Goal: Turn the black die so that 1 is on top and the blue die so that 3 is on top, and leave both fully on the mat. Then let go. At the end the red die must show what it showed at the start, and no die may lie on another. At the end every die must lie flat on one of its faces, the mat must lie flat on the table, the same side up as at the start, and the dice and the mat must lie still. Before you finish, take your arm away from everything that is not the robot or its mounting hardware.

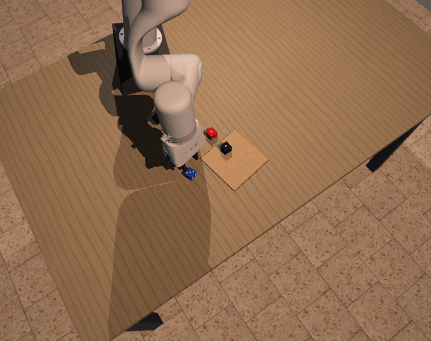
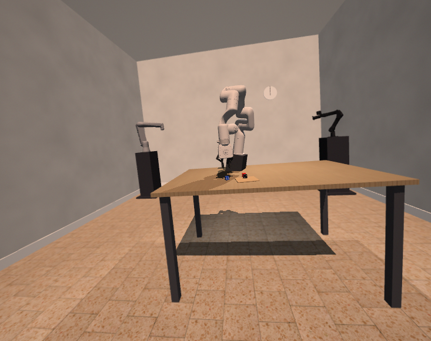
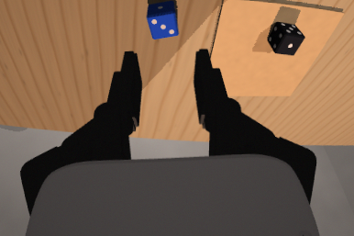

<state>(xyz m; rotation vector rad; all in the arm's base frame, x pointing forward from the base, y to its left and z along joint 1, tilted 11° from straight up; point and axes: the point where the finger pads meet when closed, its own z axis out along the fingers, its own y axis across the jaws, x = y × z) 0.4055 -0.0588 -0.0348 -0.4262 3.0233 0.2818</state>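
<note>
The blue die is 9 cm below my hand. The rest, counted from my hand: tan mat (2 cm ahead, 13 cm to the left, 10 cm below); then red die (8 cm behind, 12 cm to the left, 9 cm below); then black die (1 cm behind, 13 cm to the left, 9 cm below).
</note>
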